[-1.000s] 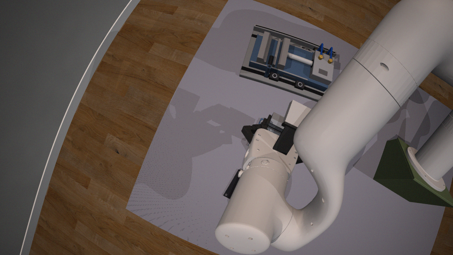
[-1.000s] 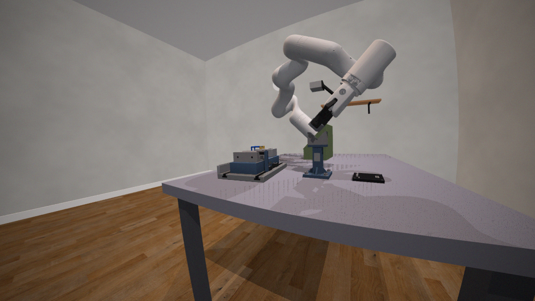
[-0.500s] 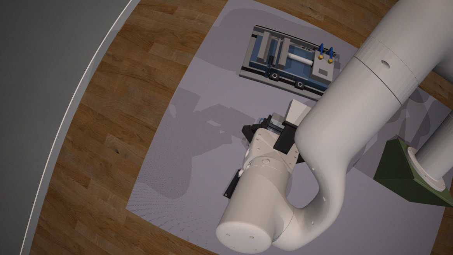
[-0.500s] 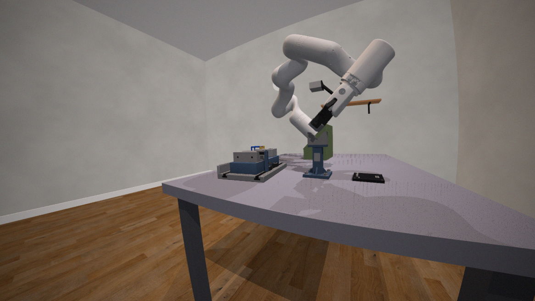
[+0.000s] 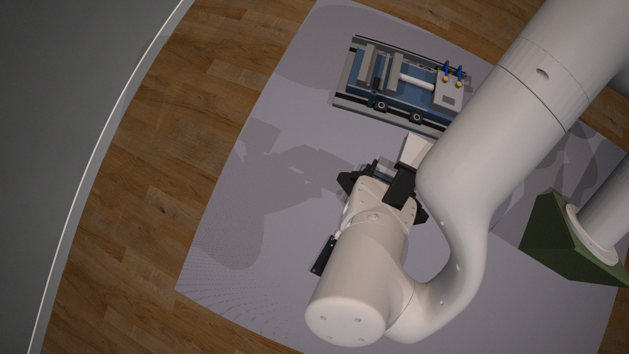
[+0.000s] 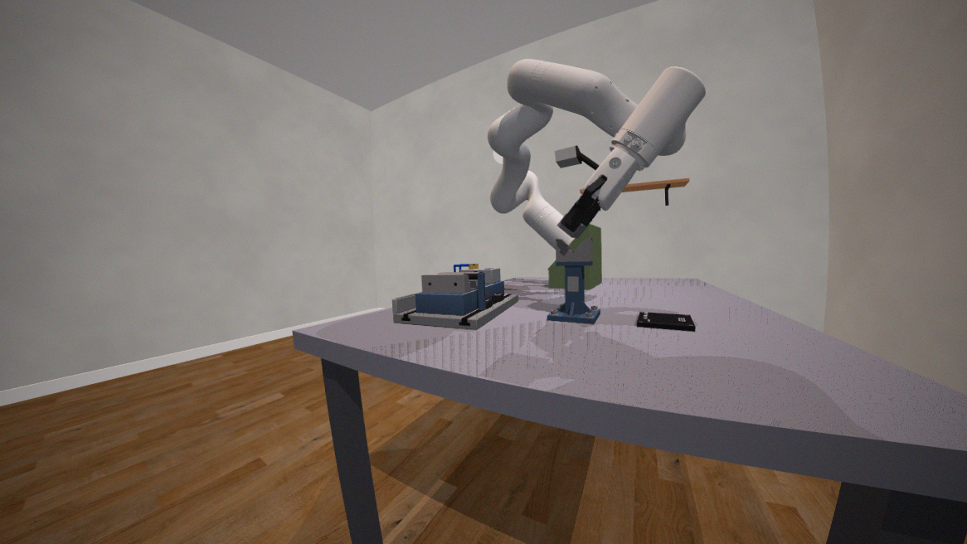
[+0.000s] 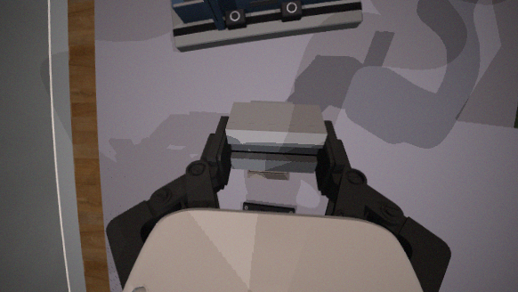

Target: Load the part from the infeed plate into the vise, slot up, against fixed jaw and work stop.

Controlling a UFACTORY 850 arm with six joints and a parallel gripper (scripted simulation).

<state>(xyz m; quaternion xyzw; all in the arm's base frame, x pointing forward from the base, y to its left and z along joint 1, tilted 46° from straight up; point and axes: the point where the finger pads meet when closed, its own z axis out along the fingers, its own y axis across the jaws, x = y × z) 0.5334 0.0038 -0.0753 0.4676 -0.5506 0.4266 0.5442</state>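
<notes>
Right now the part is right at my hand. From my hand the other things lie so: moving jaw (26 cm to the right, 12 cm below, 4 cm ahead); work stop (21 cm to the right, 10 cm below, 7 cm ahead); black infeed plate (19 cm below, 16 cm to the left, 2 cm ahead).
</notes>
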